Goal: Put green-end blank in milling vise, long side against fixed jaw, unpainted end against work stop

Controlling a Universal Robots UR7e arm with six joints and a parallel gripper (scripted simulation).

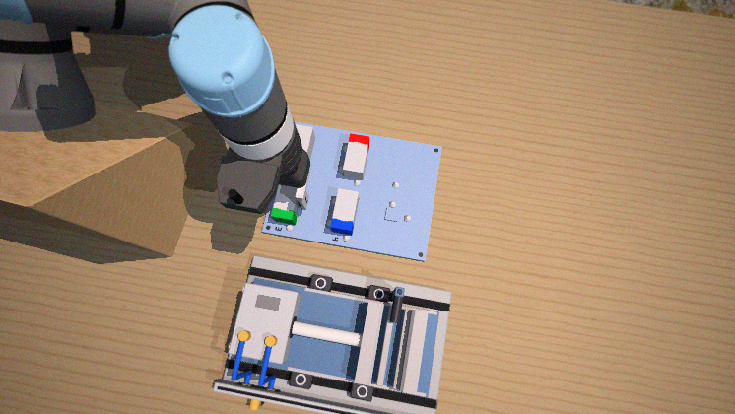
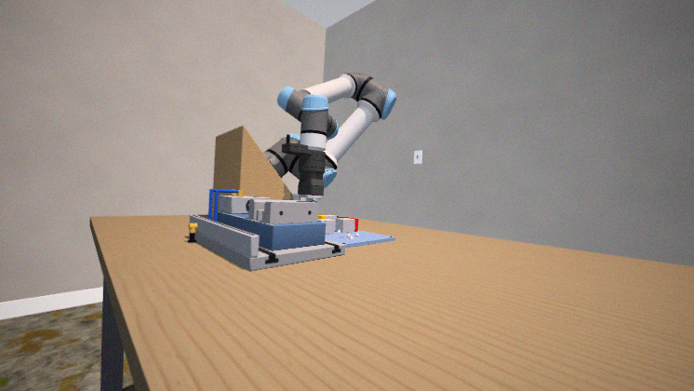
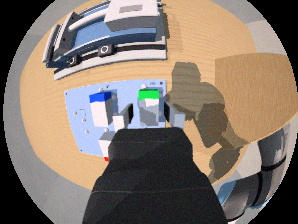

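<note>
The green-ended blank is 30 mm below my hand. The rest, counted from my hand: yellow-ended blank: 90 mm to the left, 30 mm below; then blue-ended blank: 90 mm ahead, 30 mm below; then light blue plate: 90 mm ahead, 50 mm to the left, 50 mm below.
</note>
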